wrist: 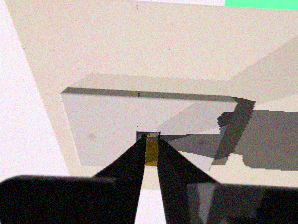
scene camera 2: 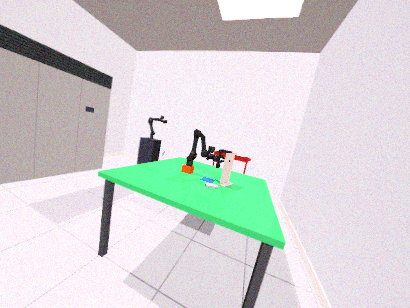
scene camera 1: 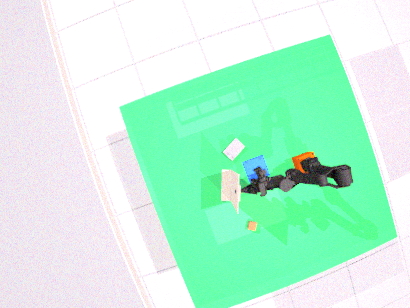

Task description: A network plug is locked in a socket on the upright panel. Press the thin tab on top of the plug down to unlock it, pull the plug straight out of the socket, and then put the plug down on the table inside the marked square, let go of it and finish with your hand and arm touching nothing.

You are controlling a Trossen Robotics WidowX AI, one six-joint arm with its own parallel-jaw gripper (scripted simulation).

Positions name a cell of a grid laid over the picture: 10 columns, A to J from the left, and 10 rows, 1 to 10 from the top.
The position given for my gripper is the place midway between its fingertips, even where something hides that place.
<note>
In view: my gripper (wrist: F7) and an upright panel (wrist: H4).
</note>
